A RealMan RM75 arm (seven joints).
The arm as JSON. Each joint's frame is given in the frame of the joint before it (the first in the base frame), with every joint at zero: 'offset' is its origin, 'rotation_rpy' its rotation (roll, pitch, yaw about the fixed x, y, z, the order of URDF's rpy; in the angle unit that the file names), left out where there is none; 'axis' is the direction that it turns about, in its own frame. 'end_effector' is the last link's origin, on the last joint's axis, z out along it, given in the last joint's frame.
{
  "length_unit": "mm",
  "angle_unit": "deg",
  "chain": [
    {
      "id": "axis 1",
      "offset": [
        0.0,
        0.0,
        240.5
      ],
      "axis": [
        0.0,
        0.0,
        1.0
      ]
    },
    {
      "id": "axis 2",
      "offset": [
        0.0,
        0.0,
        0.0
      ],
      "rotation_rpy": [
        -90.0,
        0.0,
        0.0
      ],
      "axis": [
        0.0,
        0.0,
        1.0
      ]
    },
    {
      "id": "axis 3",
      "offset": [
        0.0,
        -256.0,
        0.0
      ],
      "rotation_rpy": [
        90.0,
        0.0,
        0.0
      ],
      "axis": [
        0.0,
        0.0,
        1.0
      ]
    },
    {
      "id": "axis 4",
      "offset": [
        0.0,
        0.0,
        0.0
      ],
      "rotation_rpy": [
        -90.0,
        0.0,
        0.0
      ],
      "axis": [
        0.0,
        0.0,
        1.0
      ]
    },
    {
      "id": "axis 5",
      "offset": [
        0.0,
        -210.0,
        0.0
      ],
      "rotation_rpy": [
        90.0,
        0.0,
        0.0
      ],
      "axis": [
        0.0,
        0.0,
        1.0
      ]
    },
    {
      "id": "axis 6",
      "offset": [
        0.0,
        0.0,
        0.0
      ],
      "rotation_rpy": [
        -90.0,
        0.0,
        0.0
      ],
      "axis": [
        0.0,
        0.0,
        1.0
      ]
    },
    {
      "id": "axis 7",
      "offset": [
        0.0,
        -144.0,
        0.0
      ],
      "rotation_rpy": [
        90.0,
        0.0,
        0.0
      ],
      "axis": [
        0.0,
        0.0,
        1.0
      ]
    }
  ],
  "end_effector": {
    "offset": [
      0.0,
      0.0,
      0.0
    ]
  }
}
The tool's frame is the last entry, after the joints.
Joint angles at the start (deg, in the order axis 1, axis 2, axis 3, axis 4, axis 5, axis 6, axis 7):
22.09, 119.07, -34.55, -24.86, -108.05, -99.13, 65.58
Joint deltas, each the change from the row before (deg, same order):
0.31, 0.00, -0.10, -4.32, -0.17, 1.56, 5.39
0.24, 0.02, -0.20, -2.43, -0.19, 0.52, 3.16
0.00, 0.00, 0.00, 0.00, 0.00, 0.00, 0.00
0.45, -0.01, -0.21, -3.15, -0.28, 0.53, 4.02
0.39, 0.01, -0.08, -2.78, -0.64, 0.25, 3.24
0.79, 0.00, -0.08, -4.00, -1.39, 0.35, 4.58
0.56, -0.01, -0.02, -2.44, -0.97, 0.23, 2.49
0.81, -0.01, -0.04, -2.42, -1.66, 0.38, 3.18
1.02, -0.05, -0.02, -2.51, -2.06, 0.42, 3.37
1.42, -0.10, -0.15, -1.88, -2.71, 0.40, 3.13
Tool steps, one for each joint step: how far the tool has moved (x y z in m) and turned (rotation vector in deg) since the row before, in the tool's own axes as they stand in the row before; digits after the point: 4 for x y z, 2 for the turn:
-0.0110, -0.0115, -0.0033, 2.12, 1.84, 1.13
-0.0069, -0.0050, -0.0011, 0.76, 0.96, 0.72
0.0000, 0.0000, 0.0000, 0.00, 0.00, 0.00
-0.0103, -0.0060, -0.0011, 0.89, 1.11, 0.73
-0.0087, -0.0041, -0.0012, 0.66, 1.15, 0.40
-0.0131, -0.0054, -0.0010, 0.96, 1.96, 0.37
-0.0084, -0.0031, -0.0007, 0.70, 1.22, -0.13
-0.0082, -0.0034, 0.0003, 0.81, 1.83, 0.45
-0.0091, -0.0037, 0.0003, 1.03, 2.11, 0.41
-0.0083, -0.0033, 0.0024, 0.80, 2.68, 0.39

